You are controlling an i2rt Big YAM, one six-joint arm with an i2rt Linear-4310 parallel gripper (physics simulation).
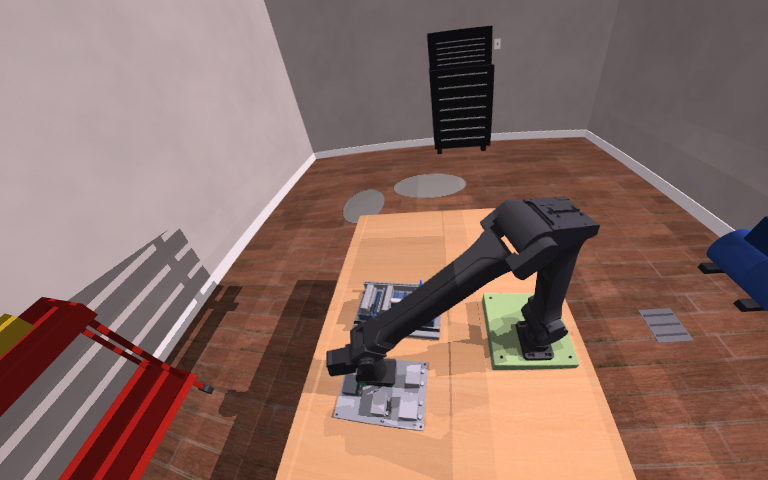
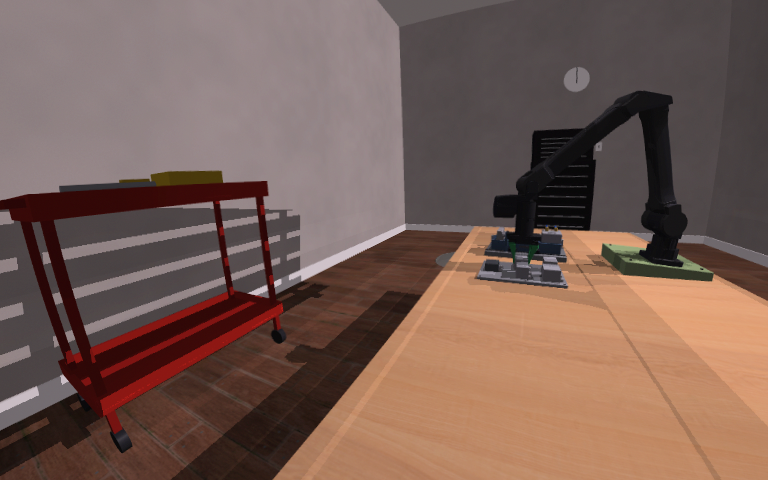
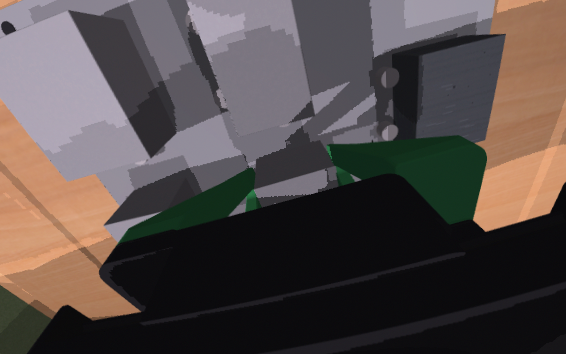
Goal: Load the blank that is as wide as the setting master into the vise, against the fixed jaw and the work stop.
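Pixels of known places: gripper, fingertip midpoint: [image 1: 381, 382] [image 3: 292, 166]; arm's base, link origin: [image 1: 533, 340] [image 2: 659, 260].
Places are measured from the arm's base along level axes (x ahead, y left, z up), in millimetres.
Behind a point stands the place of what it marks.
A grey fixture plate [image 1: 344, 413] @[x 554, y 212, z -30 mm] [image 2: 487, 275] @[x 555, y 206, z -30 mm] on the table carries several light grey blanks [image 1: 413, 373] @[x 360, y 96, z 6 mm] [image 2: 552, 272] @[x 370, y 214, z -1 mm] and a darker grey block [image 1: 350, 384] @[x 544, y 135, z -5 mm] [image 2: 492, 265] @[x 542, y 160, z -10 mm] [image 3: 436, 95] @[x 533, y 139, z -5 mm]. My gripper [image 1: 366, 387] [image 2: 522, 253] @[x 453, y 120, z -10 mm] [image 3: 292, 166] @[x 453, y 120, z -10 mm] with green fingers is down at this plate, shut on a small grey blank [image 3: 290, 184] @[x 450, y 119, z 6 mm] [image 2: 521, 260] @[x 452, y 122, z 3 mm]. The blank sits low among the other blocks; I cannot tell whether it is off the plate. The blue vise [image 1: 372, 300] [image 2: 498, 240] @[x 530, y -89, z 21 mm] stands just behind the plate, partly hidden by my arm.
The arm's green base plate [image 1: 506, 352] @[x 90, y 35, z 6 mm] [image 2: 613, 254] @[x 128, y -41, z 1 mm] is at the right of the table. A black drawer cabinet [image 1: 460, 90] [image 2: 565, 200] stands at the far wall. A red cart [image 2: 206, 192] [image 1: 163, 395] is on the floor to the left.
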